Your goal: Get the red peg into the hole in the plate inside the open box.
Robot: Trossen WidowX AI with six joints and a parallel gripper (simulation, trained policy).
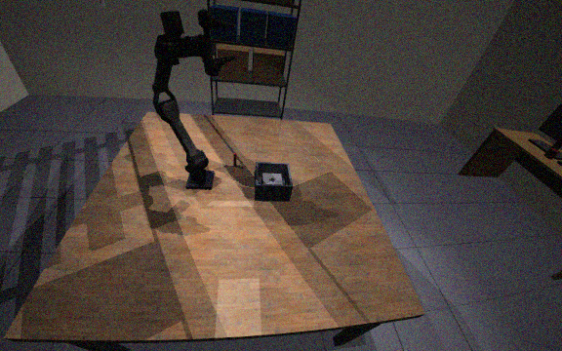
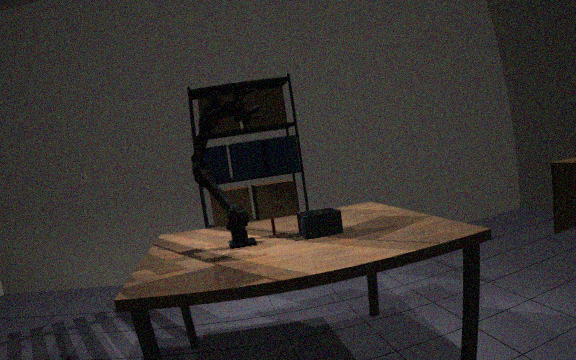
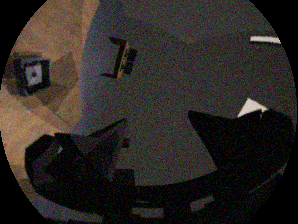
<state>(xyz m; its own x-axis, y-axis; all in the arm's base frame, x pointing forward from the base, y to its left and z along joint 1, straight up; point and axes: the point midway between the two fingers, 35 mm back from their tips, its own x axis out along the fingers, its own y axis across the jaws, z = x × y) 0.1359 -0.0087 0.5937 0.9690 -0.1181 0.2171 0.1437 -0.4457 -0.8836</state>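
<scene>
Right now the red peg is 12 cm to the left of my gripper tip and 58 cm below it. From my gripper tip the other things lie so: plate 18 cm ahead, 4 cm to the right, 57 cm below; dark box 18 cm ahead, 4 cm to the right, 59 cm below.
</scene>
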